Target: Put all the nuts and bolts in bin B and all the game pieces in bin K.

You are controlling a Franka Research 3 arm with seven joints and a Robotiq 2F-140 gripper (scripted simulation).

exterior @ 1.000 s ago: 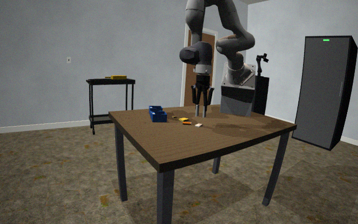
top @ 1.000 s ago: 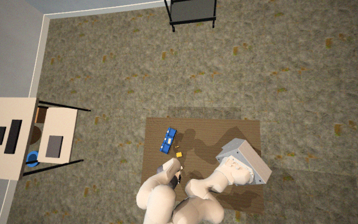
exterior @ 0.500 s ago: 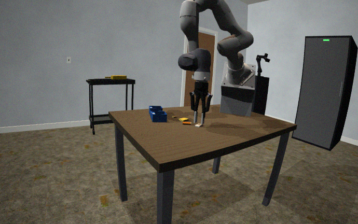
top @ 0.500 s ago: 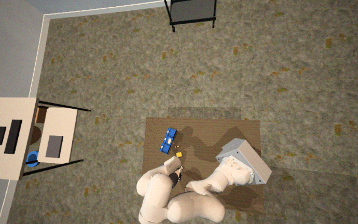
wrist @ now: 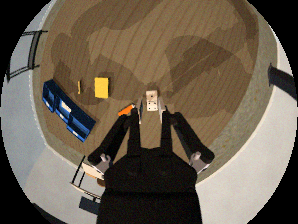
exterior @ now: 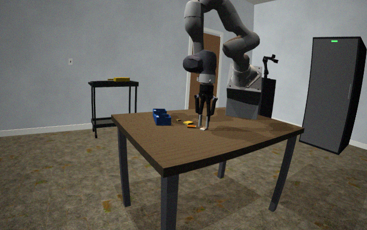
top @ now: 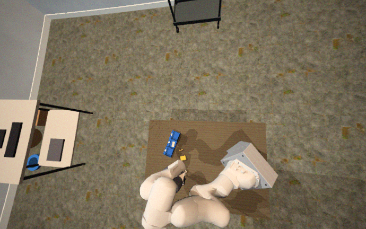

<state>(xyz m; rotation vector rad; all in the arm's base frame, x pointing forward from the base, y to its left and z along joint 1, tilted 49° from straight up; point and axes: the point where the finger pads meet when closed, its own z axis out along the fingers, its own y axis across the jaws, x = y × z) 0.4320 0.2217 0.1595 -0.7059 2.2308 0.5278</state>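
Now: the pale beige piece 4 cm below my hand. The rest, counted from my hand: yellow block: 6 cm ahead, 11 cm to the right, 4 cm below; orange piece: 6 cm ahead, 3 cm to the right, 4 cm below; thin tan bolt: 11 cm ahead, 17 cm to the right, 4 cm below.
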